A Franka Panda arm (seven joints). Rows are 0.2 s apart.
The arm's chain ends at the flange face. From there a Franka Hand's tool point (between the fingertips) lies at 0.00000 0.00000 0.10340 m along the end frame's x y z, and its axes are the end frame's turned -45 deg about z.
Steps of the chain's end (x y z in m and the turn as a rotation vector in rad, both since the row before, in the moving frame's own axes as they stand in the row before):
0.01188 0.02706 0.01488 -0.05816 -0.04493 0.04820
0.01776 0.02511 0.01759 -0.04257 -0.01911 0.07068
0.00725 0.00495 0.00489 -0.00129 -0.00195 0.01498
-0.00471 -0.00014 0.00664 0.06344 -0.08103 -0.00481
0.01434 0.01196 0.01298 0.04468 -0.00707 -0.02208
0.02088 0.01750 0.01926 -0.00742 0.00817 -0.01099
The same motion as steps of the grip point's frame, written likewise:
-0.01828 0.02832 0.01460 -0.00936 -0.07290 0.04820
-0.00976 0.03187 0.01748 -0.01659 -0.04361 0.07068
0.00139 0.00858 0.00489 0.00047 -0.00229 0.01498
-0.00454 -0.01397 0.00609 0.10216 -0.01244 -0.00481
0.00439 0.01478 0.01287 0.03659 0.02659 -0.02208
0.00245 0.02828 0.01925 -0.01102 0.00053 -0.01099

